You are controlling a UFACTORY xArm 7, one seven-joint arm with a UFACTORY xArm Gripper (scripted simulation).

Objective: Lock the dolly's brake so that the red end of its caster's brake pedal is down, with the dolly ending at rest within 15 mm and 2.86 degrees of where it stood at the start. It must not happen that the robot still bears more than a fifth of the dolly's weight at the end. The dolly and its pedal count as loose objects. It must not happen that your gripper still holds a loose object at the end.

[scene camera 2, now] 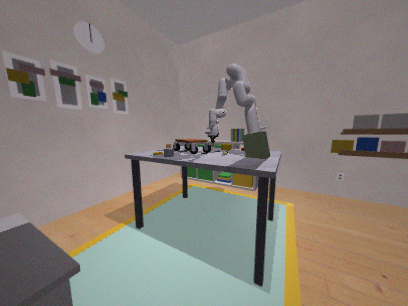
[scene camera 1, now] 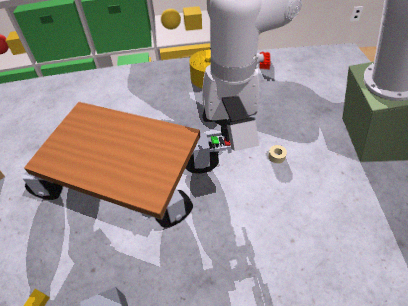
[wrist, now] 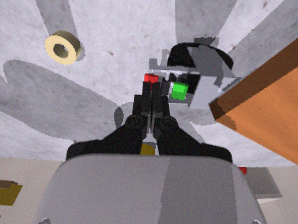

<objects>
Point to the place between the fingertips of my gripper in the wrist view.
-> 150,93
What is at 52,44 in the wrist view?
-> A cream ring.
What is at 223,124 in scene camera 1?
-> My gripper.
</objects>
